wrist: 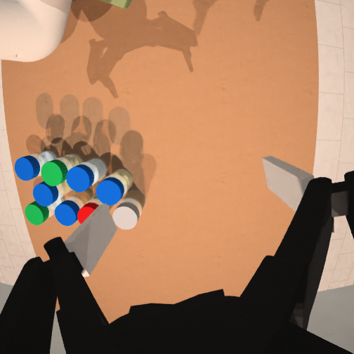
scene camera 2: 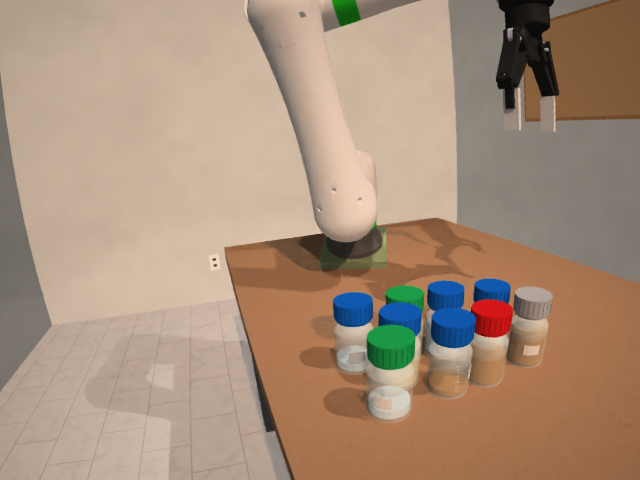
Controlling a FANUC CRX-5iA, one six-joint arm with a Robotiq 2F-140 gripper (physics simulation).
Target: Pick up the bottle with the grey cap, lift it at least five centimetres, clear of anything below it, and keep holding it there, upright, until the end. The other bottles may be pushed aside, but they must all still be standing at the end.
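Seen in the pictures: gripper, between the fingertips: (scene camera 2: 531,130); arm's base, origin of its link: (scene camera 2: 354,243).
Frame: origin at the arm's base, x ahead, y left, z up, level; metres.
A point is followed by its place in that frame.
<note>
The bottle with the grey cap (scene camera 2: 527,333) {x 0.587, y 0.031, z 0.011 m} (wrist: 126,215) stands upright at the right end of the bottle group in the scene view, with brownish contents and a small pale label. In the wrist view it is just right of the left fingertip. The red-capped bottle (scene camera 2: 488,343) {x 0.592, y -0.047, z 0.022 m} (wrist: 89,213) stands beside it, partly hidden by that fingertip in the wrist view. A blue-capped bottle (scene camera 2: 491,292) {x 0.533, y 0.004, z 0.059 m} (wrist: 111,190) stands close behind it. My gripper (scene camera 2: 529,129) {x 0.435, y 0.177, z 0.283 m} (wrist: 185,195) is open and empty, high above the table, with its fingers pointing down.
Other bottles stand upright close together, among them a green-capped one (scene camera 2: 390,372) {x 0.594, y -0.187, z 0.026 m} (wrist: 37,213) in front and a blue-capped one (scene camera 2: 353,330) {x 0.485, y -0.189, z 0.025 m} (wrist: 27,168) at the left. The brown table (scene camera 2: 516,439) {x 0.690, y -0.073, z -0.046 m} (wrist: 215,125) has its left edge near them. The arm's base plate (scene camera 2: 379,262) {x 0.101, y 0.026, z -0.028 m} is at the back.
</note>
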